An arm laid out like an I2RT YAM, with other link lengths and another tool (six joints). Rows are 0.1 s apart.
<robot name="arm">
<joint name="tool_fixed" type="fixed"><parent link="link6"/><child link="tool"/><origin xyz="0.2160 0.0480 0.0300" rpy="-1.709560 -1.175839 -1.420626"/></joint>
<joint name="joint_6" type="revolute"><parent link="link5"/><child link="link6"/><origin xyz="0.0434 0.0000 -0.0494" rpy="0.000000 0.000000 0.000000"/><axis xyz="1 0 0"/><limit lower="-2.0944" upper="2.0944"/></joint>
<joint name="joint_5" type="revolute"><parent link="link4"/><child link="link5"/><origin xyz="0.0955 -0.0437 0.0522" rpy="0.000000 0.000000 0.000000"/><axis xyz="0 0 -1"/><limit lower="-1.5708" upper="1.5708"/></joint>
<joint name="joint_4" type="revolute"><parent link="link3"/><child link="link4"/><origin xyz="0.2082 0.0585 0.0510" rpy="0.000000 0.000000 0.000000"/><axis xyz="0 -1 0"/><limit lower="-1.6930" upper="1.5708"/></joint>
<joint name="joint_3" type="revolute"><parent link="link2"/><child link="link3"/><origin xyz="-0.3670 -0.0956 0.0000" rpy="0.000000 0.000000 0.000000"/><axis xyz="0 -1 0"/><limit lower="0.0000" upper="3.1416"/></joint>
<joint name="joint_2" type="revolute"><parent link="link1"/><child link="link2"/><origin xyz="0.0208 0.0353 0.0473" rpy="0.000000 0.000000 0.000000"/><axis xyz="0 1 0"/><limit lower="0.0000" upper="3.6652"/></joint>
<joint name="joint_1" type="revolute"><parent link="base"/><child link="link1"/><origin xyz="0.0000 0.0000 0.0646" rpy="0.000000 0.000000 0.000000"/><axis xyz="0 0 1"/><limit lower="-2.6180" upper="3.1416"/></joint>
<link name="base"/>
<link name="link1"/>
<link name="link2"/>
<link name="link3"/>
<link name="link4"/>
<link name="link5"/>
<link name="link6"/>
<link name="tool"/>
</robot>
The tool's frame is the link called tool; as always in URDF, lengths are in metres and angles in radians.
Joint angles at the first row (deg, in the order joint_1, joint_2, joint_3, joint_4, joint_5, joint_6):
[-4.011 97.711 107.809 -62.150 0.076 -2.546]
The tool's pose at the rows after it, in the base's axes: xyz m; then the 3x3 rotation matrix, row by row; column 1 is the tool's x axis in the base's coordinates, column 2 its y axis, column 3 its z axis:
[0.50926, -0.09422, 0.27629], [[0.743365, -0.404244, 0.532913], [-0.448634, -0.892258, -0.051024], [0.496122, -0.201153, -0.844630]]
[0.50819, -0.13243, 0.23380], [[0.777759, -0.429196, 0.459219], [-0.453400, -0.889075, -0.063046], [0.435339, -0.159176, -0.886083]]
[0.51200, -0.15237, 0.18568], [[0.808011, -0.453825, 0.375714], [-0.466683, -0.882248, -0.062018], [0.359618, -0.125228, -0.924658]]
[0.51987, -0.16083, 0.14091], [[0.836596, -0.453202, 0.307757], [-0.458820, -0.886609, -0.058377], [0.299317, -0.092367, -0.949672]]
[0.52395, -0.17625, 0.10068], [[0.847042, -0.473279, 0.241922], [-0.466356, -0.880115, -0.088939], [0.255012, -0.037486, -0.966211]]
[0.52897, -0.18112, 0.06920], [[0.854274, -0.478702, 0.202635], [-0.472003, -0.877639, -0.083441], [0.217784, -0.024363, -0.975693]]
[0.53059, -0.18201, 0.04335], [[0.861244, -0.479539, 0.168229], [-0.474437, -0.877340, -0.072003], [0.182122, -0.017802, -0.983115]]
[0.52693, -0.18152, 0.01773], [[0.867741, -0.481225, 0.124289], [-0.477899, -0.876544, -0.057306], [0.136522, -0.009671, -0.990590]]
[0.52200, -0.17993, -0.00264], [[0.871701, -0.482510, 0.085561], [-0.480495, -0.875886, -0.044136], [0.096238, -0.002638, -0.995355]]
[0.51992, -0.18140, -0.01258], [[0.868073, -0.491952, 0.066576], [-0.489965, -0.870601, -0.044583], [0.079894, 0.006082, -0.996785]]
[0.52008, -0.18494, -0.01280], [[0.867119, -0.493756, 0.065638], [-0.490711, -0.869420, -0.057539], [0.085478, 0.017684, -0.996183]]
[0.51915, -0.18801, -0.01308], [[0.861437, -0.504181, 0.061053], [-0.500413, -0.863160, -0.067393], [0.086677, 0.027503, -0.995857]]
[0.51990, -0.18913, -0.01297], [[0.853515, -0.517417, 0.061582], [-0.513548, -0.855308, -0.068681], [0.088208, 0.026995, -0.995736]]
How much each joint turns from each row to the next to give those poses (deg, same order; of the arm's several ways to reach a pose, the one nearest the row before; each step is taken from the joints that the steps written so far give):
[-8.480 3.280 0.001 0.678 -2.906 -3.541]
[-4.678 4.655 0.000 -0.154 -0.809 -4.306]
[-1.661 5.333 0.000 0.153 0.655 -1.377]
[-0.174 5.136 -0.001 1.116 0.941 -1.202]
[-0.022 4.414 -0.001 1.267 2.885 0.022]
[-0.109 3.651 0.001 1.355 0.415 0.044]
[-0.023 2.908 0.003 0.785 0.022 -0.023]
[-0.065 2.731 -0.003 0.045 0.021 0.000]
[-0.001 2.142 -0.024 -0.194 0.022 0.066]
[0.001 1.050 0.002 0.020 0.416 0.568]
[0.000 0.000 0.023 0.174 0.721 0.023]
[0.000 -0.023 -0.002 -0.085 0.656 0.612]
[-0.001 0.001 0.001 0.043 0.109 0.873]

